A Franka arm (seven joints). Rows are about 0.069 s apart.
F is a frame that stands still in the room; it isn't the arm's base.
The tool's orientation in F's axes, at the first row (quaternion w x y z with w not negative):
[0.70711 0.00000 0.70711 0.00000]
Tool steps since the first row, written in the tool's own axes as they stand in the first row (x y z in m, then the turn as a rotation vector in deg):
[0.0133 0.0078 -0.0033 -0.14 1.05 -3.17]
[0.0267 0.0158 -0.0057 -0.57 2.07 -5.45]
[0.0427 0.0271 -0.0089 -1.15 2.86 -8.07]
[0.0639 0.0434 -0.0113 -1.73 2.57 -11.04]
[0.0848 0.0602 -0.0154 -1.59 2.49 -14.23]
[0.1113 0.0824 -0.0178 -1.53 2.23 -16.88]
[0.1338 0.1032 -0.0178 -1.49 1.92 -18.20]
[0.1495 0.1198 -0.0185 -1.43 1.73 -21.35]
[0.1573 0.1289 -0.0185 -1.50 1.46 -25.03]
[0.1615 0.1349 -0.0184 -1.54 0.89 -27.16]
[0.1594 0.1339 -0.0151 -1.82 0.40 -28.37]
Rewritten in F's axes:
[-0.0033 0.0078 -0.0133 -3.17 1.05 0.14]
[-0.0057 0.0158 -0.0267 -5.45 2.07 0.57]
[-0.0089 0.0271 -0.0427 -8.07 2.86 1.15]
[-0.0113 0.0434 -0.0639 -11.04 2.57 1.73]
[-0.0154 0.0602 -0.0848 -14.23 2.49 1.59]
[-0.0178 0.0824 -0.1113 -16.88 2.23 1.53]
[-0.0178 0.1032 -0.1338 -18.20 1.92 1.49]
[-0.0185 0.1198 -0.1495 -21.35 1.73 1.43]
[-0.0185 0.1289 -0.1573 -25.03 1.46 1.50]
[-0.0184 0.1349 -0.1615 -27.16 0.89 1.54]
[-0.0151 0.1339 -0.1594 -28.37 0.40 1.82]

